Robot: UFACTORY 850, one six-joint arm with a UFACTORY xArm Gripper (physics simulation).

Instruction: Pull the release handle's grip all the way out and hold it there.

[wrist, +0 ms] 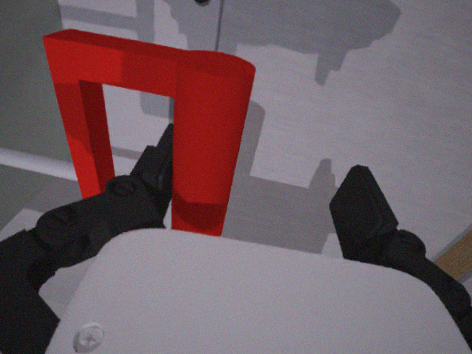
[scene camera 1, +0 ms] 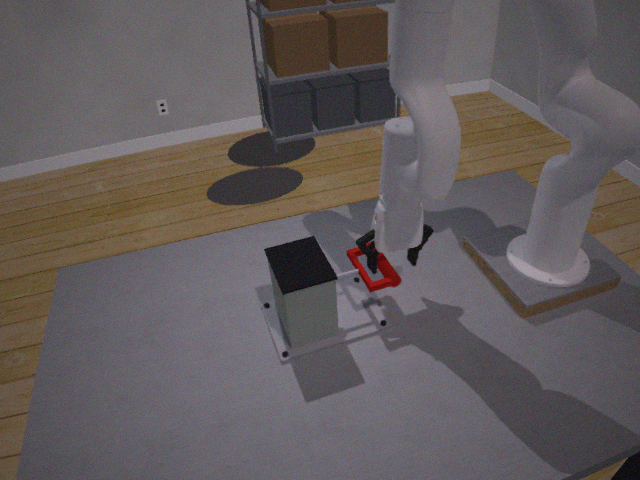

Labels:
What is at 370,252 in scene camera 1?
My gripper.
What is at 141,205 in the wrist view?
My gripper.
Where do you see a base plate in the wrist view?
135,119

